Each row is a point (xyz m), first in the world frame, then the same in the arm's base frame.
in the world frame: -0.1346 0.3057 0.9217
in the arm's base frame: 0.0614 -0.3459 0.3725
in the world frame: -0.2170 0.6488 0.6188
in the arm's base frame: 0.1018 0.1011 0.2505
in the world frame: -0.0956 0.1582 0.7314
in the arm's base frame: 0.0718 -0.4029 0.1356
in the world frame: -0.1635 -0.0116 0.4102
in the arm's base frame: -0.0164 -0.3931 -0.2231
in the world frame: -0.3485 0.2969 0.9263
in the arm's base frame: -0.1460 -0.2943 0.3845
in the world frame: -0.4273 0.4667 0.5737
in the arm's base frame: -0.1470 0.0238 0.1432
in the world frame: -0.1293 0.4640 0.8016
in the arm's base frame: 0.1200 -0.1604 0.3316
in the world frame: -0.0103 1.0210 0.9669
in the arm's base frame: 0.3776 0.2140 0.7127
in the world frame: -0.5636 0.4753 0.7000
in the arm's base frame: -0.2846 0.0165 0.2682
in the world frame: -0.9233 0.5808 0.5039
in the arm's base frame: -0.5843 0.2931 0.1558
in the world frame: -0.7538 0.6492 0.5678
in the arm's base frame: -0.4078 0.2764 0.2336
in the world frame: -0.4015 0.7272 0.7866
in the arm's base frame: -0.0654 0.1499 0.4454
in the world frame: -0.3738 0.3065 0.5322
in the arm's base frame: -0.1377 -0.1115 0.0344
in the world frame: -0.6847 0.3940 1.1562
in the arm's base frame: -0.4579 -0.2124 0.6516
